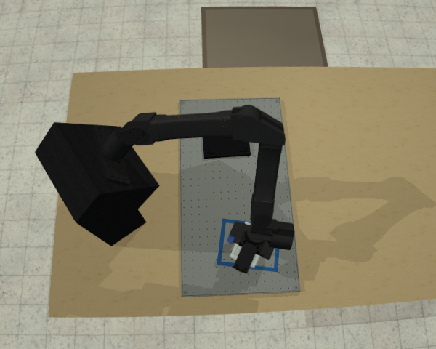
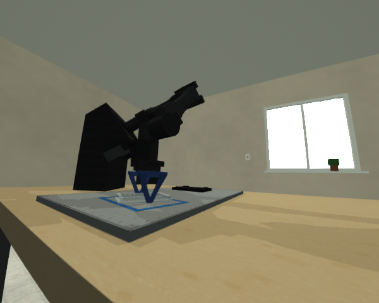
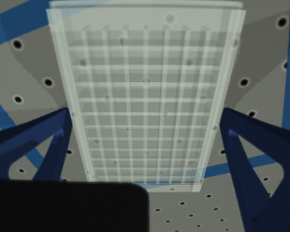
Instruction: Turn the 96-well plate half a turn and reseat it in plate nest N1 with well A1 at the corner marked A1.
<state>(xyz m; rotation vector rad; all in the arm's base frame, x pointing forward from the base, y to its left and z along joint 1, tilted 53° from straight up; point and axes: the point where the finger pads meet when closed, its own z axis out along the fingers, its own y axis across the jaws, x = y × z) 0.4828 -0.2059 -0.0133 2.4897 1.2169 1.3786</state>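
Right now my hand is 10 mm above the clear 96-well plate. From my hand the other things lie so: black plate nest N1 (60 mm behind, 370 mm to the left); white A1 label (140 mm behind, 420 mm to the left).
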